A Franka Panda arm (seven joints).
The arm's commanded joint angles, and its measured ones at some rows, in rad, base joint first. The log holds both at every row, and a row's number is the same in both.
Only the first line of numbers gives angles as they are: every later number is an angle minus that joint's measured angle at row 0.
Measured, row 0:
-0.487, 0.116, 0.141, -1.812, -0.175, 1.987, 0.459
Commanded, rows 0 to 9:
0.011, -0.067, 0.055, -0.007, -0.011, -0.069, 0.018
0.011, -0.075, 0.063, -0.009, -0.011, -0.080, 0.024
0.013, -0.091, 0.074, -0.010, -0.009, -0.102, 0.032
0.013, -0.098, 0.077, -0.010, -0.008, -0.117, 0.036
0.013, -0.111, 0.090, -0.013, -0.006, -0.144, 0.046
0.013, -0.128, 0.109, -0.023, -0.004, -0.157, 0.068
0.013, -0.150, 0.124, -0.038, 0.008, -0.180, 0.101
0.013, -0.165, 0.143, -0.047, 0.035, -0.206, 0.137
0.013, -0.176, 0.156, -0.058, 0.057, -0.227, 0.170
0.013, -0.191, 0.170, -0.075, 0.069, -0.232, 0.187
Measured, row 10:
0.020, -0.128, 0.127, -0.016, 0.025, -0.196, 0.112
